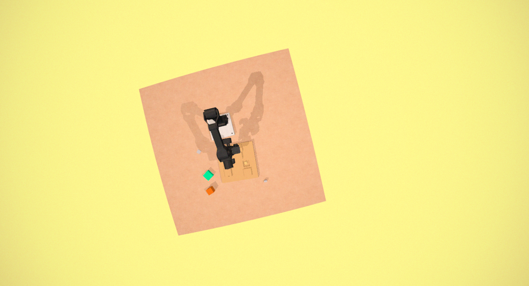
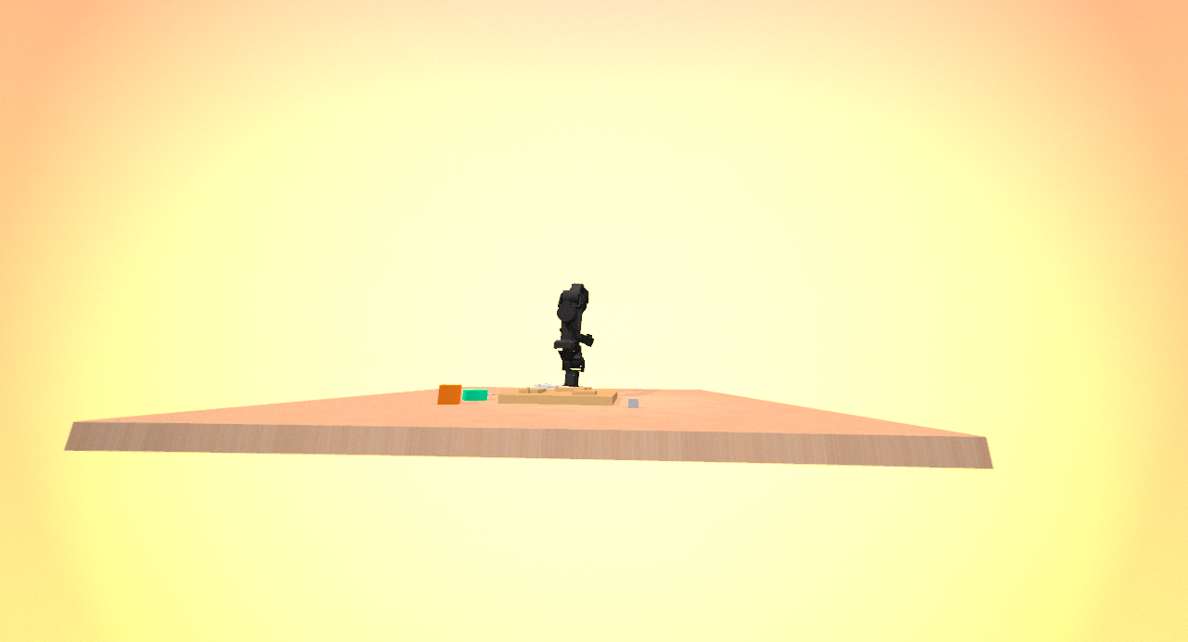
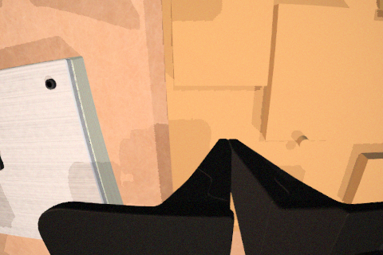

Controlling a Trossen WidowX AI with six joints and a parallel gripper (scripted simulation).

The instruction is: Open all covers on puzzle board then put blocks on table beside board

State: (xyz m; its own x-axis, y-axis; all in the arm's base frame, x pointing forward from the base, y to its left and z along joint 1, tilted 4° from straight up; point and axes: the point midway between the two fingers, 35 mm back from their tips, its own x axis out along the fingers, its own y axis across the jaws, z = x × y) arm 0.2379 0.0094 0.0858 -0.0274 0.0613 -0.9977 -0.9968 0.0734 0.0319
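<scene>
Right now the tan puzzle board is 110 mm ahead of my gripper tip and 60 mm below it. The rest, counted from my gripper tip: grey cube: 310 mm ahead, 190 mm to the left, 70 mm below; green block: 160 mm ahead, 250 mm to the right, 70 mm below; orange block: 280 mm ahead, 260 mm to the right, 60 mm below.
</scene>
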